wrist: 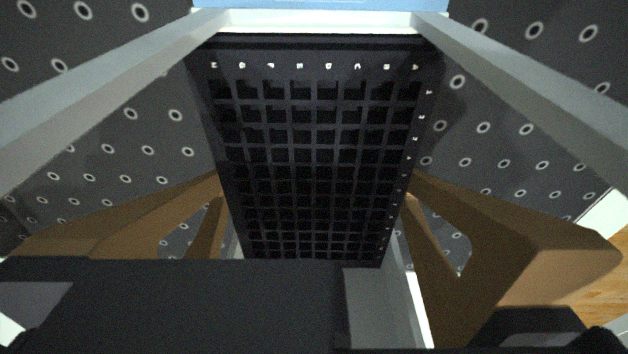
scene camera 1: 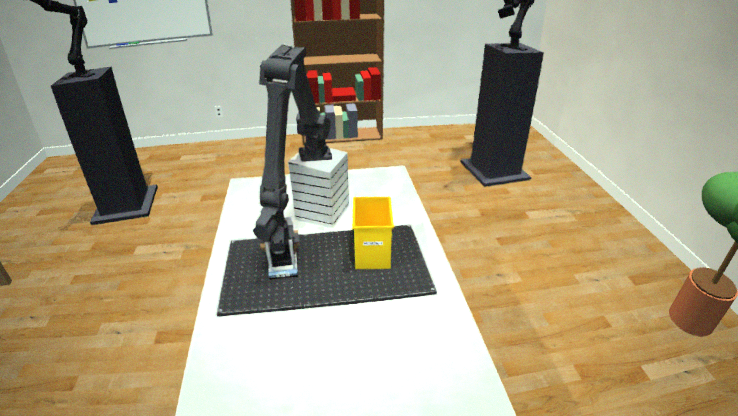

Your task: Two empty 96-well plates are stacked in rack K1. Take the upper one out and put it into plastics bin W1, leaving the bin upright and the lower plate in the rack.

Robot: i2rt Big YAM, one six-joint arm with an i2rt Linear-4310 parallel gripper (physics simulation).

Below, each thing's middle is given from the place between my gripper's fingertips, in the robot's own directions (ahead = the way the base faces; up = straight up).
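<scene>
Yellow plastics bin W1 [scene camera 1: 372,216], from my hand: 310 mm to the left, 60 mm above, 40 mm ahead. Black 96-well plate [wrist: 314,136]: 10 mm above my hand.
</scene>
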